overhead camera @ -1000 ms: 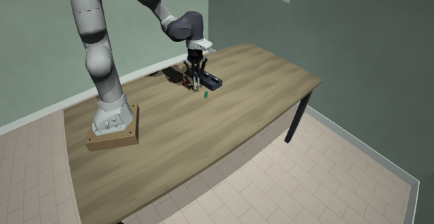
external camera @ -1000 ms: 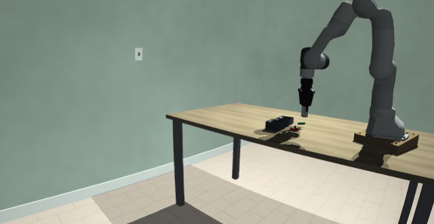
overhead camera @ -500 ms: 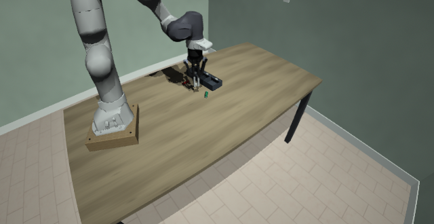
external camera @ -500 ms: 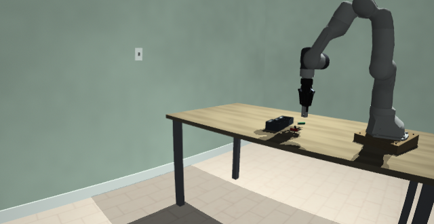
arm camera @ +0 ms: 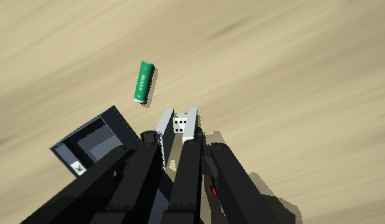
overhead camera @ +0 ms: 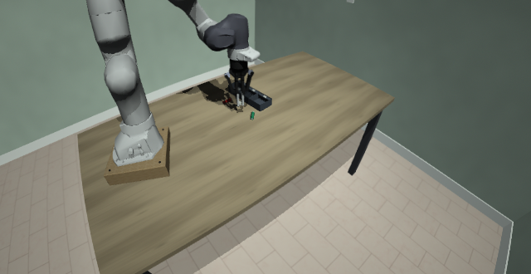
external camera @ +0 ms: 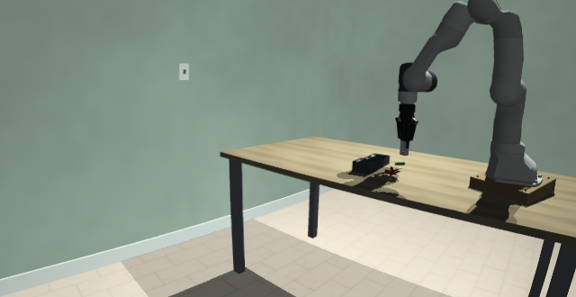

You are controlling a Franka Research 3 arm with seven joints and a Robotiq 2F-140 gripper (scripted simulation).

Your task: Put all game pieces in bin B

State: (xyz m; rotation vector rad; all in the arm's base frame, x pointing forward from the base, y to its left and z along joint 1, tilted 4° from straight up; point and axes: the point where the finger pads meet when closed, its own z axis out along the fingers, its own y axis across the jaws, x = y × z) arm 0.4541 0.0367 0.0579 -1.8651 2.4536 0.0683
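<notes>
Right now the white die is 30 mm below my hand. The rest, counted from my hand: red cylinder: 130 mm to the left, 90 mm below, 10 mm behind; black bolt: 90 mm below, 70 mm to the left, 10 mm ahead; green cylinder: 90 mm below, 40 mm to the right, 40 mm ahead.
</notes>
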